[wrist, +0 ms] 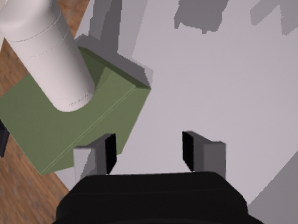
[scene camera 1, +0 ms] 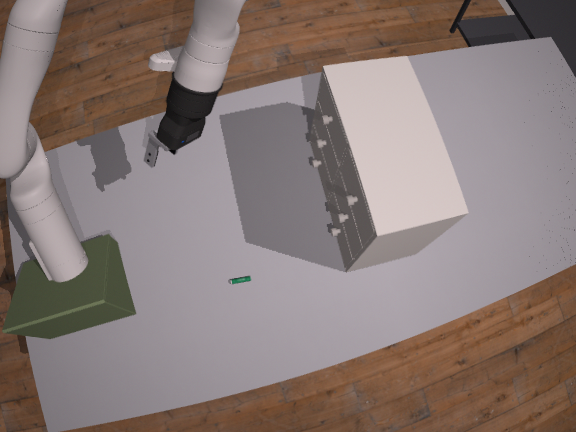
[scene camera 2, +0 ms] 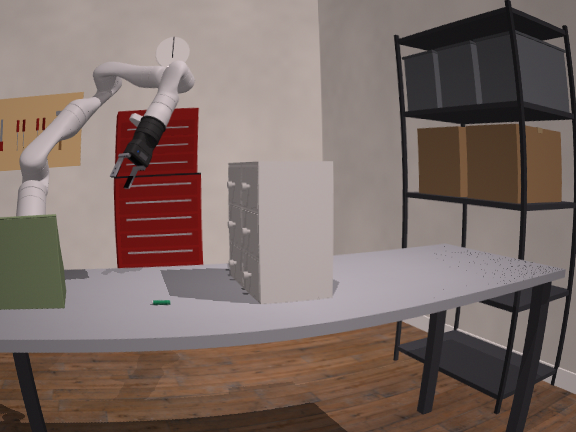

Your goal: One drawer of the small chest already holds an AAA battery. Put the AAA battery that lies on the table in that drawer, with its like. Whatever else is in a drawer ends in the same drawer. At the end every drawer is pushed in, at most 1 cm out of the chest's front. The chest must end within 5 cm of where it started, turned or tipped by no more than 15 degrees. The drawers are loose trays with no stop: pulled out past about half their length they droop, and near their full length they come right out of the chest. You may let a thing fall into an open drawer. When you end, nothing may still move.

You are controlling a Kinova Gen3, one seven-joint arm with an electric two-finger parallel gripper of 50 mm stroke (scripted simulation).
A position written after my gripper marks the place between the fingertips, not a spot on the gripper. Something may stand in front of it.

In view: my gripper (scene camera 1: 160, 157) and a white chest (scene camera 1: 413, 196).
The white chest also shows in scene camera 2 (scene camera 2: 295, 198). My gripper is seen too in the wrist view (wrist: 149, 146) and in scene camera 2 (scene camera 2: 119, 182). The wrist view does not show the white chest: it is out of frame.
